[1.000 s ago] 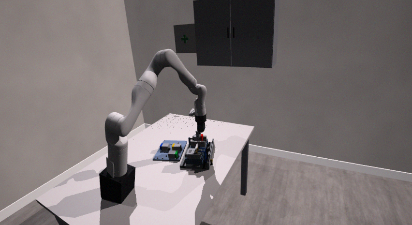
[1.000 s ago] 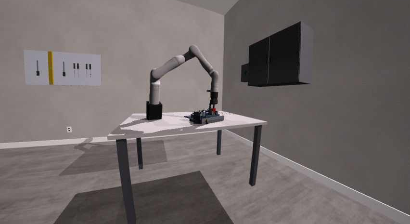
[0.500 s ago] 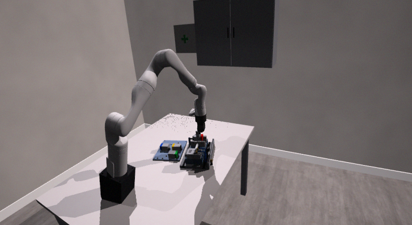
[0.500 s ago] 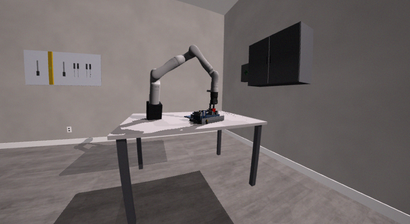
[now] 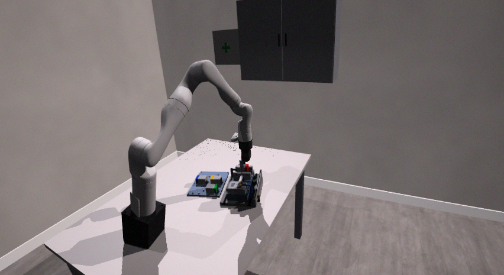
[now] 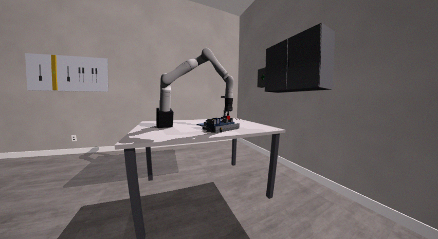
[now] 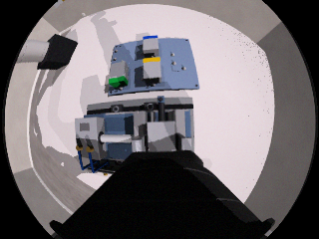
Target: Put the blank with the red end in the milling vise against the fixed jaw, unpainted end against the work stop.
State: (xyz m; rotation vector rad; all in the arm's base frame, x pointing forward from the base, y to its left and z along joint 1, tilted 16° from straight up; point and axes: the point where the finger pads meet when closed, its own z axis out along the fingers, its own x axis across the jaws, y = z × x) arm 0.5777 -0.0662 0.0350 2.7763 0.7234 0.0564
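Now: hand 60 mm past the vise, 30 mm to the left of it and 80 mm above it. Round my hand: rail: 20 mm behind, 120 mm to the right, 90 mm below; yellow blank: 90 mm behind, 140 mm to the left, 100 mm below; green-ended blank: 170 mm behind, 90 mm to the left, 100 mm below.
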